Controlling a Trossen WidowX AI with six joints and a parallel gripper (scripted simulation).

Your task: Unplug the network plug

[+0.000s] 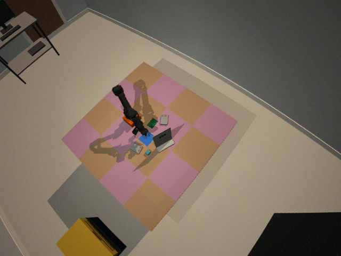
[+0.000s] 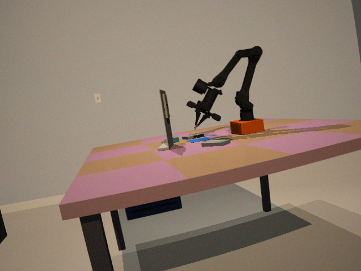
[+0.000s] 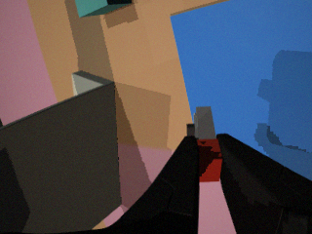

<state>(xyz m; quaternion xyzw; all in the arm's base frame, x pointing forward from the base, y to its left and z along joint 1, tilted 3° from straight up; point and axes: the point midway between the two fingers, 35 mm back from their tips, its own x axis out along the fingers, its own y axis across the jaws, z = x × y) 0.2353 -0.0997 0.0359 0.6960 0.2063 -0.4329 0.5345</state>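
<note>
My gripper tip is now 70 mm above the blue marked square and 10 mm past it. From my gripper tip the other things lie so: red plug right at my gripper tip; then teal block 120 mm to the right, 80 mm ahead, 60 mm below; then grey panel 180 mm ahead, 50 mm above, 30 mm to the left.
</note>
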